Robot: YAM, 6 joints.
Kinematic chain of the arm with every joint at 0, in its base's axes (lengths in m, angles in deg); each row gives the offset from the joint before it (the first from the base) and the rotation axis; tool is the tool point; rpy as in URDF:
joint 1: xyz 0 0 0.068 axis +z
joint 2: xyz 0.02 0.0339 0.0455 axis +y
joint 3: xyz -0.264 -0.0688 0 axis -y
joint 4: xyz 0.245 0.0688 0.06 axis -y
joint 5: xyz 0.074 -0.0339 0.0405 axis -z
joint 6: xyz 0.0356 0 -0.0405 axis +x
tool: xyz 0 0 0 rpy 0 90 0
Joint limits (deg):
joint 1: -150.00..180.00
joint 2: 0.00..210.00
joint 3: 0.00..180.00
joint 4: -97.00..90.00
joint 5: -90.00..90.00
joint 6: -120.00..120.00
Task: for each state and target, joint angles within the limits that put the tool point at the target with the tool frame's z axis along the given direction. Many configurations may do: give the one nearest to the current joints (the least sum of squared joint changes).
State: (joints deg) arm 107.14 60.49 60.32 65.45 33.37 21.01
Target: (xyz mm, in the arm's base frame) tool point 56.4 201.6 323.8 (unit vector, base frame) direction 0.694 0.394 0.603
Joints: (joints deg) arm 80.41 66.82 27.05 89.88 38.21 21.01
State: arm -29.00 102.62 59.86 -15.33 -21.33 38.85
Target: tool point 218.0 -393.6 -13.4 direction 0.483 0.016 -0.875
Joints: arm -63.00 146.24 89.99 -20.56 -25.96 38.85
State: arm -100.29 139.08 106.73 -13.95 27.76 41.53
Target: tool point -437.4 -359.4 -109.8 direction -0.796 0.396 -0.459
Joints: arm -137.60 190.16 153.10 -17.99 55.96 41.53
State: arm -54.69 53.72 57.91 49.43 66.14 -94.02
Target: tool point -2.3 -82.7 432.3 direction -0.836 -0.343 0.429
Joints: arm -68.72 42.63 40.49 89.98 64.58 -94.02
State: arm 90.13 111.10 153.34 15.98 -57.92 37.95
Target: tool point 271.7 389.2 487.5 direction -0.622 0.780 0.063
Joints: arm 50.89 130.98 154.13 -6.65 -77.17 37.95
